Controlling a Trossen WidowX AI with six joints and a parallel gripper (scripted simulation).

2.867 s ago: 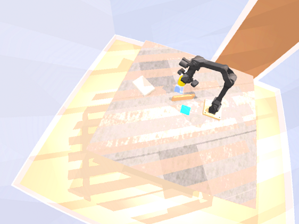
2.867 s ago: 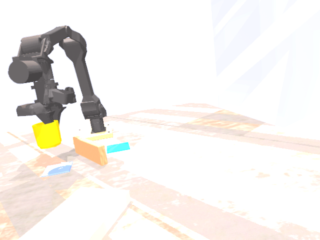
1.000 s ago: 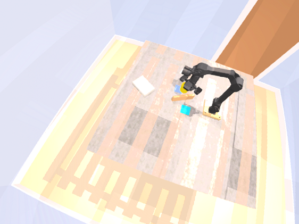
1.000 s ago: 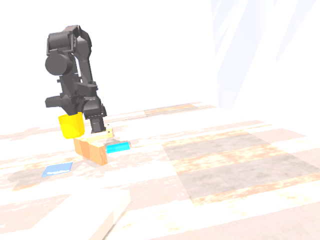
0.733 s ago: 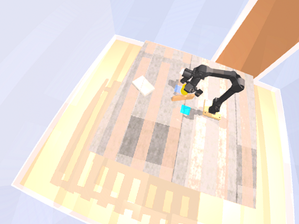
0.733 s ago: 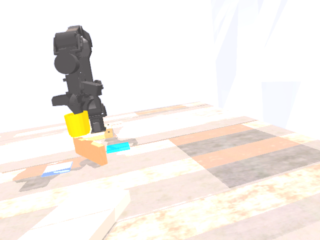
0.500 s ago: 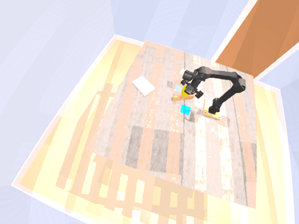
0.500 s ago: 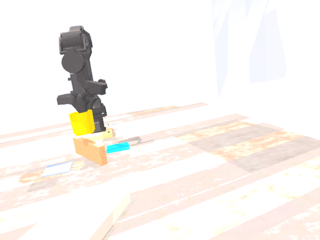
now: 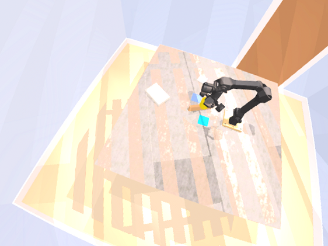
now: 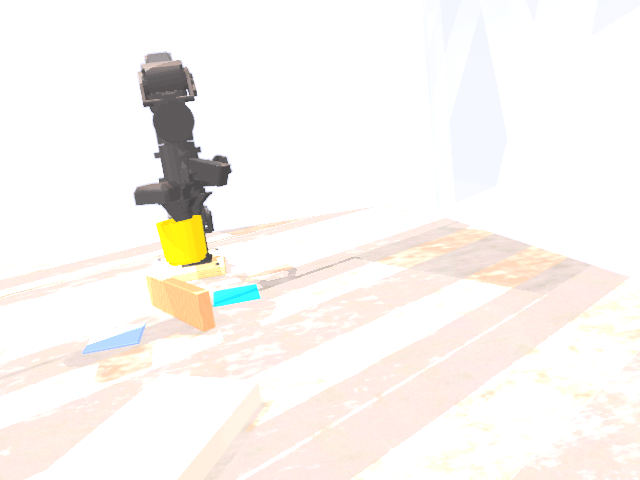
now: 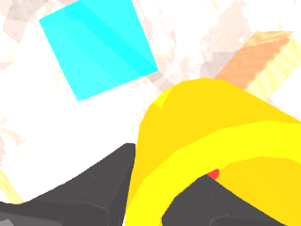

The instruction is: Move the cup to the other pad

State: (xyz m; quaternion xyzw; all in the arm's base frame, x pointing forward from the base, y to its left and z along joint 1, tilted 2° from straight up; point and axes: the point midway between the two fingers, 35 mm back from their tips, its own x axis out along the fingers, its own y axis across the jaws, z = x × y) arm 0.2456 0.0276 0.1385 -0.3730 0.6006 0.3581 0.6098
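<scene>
Right now the cyan pad is 130 mm below my gripper tip, 50 mm to the left of it and 20 mm behind it. The rest, counted from my gripper tip: yellow cup (20 mm to the right, 20 mm ahead); wooden block (100 mm below, 40 mm to the right, 30 mm ahead); red marble (30 mm to the right, 30 mm ahead, 20 mm below).
</scene>
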